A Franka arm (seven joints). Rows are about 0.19 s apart.
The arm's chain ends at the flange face. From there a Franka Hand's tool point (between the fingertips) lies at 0.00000 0.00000 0.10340 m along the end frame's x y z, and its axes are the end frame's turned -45 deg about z.
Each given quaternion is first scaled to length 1.
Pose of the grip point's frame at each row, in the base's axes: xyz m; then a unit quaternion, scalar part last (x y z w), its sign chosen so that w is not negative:
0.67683 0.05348 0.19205 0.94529 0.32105 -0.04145 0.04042
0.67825 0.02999 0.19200 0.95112 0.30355 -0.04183 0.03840
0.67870 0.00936 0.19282 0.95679 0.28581 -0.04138 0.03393
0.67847 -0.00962 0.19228 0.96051 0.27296 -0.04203 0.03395
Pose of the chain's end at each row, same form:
0.68225 0.06413 0.29476 0.99620 -0.06514 -0.02283 0.05321
0.68407 0.04017 0.29473 0.99489 -0.08353 -0.02395 0.05148
0.68488 0.01852 0.29563 0.99333 -0.10209 -0.02525 0.04718
0.68490 -0.00050 0.29508 0.99185 -0.11539 -0.02584 0.04745

